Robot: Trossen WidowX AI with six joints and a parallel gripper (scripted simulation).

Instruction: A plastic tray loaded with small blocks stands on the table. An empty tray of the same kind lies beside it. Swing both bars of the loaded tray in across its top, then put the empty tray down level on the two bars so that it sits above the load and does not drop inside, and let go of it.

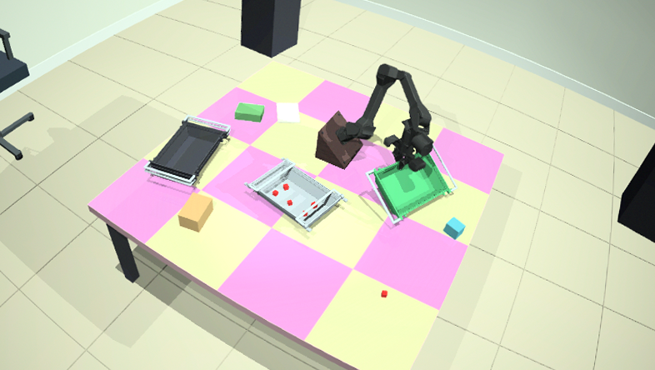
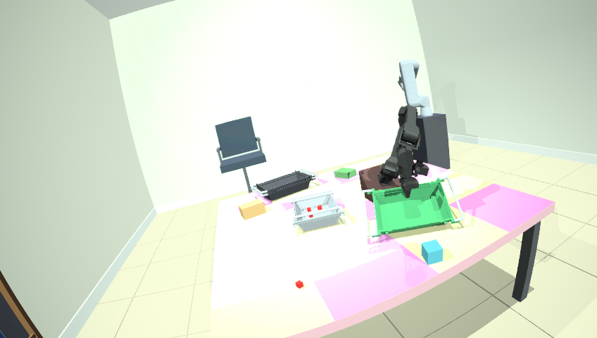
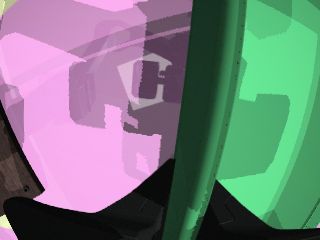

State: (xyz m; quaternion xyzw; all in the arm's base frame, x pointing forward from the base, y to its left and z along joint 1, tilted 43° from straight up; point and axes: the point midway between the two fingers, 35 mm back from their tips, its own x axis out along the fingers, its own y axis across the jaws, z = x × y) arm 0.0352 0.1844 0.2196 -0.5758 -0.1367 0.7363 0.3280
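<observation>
The green tray lies 30 mm ahead of my gripper tip, 80 mm to the left of it and 10 mm below it. Also, from my gripper tip: tiny red cube: 490 mm ahead, 230 mm to the left, 70 mm below; cyan cube: 90 mm ahead, 300 mm to the left, 60 mm below; white card: 90 mm behind, 610 mm to the right, 80 mm below.
</observation>
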